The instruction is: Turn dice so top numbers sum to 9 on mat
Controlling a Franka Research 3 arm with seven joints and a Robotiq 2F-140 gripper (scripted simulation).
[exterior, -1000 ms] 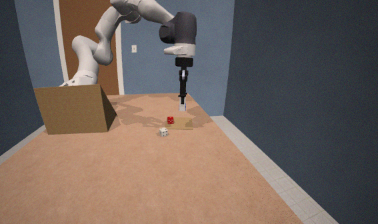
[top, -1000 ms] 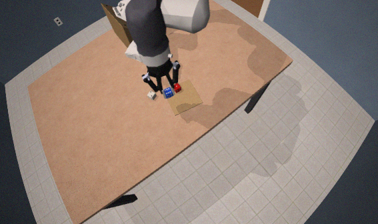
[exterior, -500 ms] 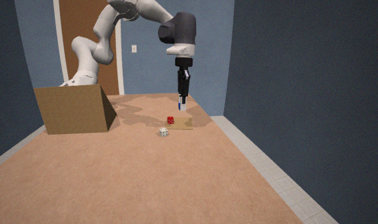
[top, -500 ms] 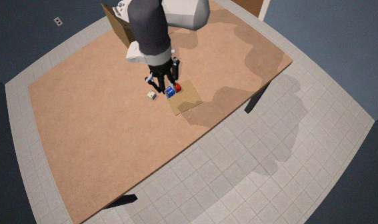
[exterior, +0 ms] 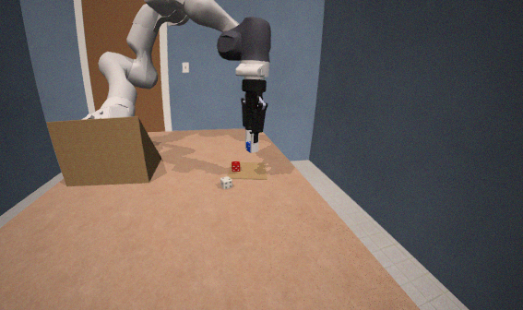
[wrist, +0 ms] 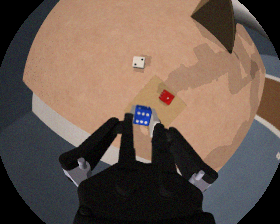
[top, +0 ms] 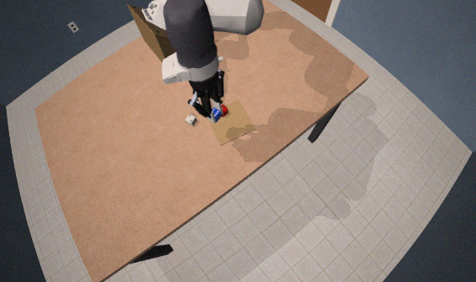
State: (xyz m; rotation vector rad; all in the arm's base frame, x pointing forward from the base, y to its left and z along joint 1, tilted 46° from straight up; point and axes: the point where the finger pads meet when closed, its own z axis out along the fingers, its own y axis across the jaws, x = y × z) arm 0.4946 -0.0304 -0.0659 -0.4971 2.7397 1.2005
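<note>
Right now my hand is 50 mm past the red die, 50 mm to the right of it and 120 mm above it. Also, from my hand: white die (90 mm behind, 60 mm to the right, 120 mm below); then blue die (20 mm below); then tan mat (50 mm to the left, 130 mm below).
</note>
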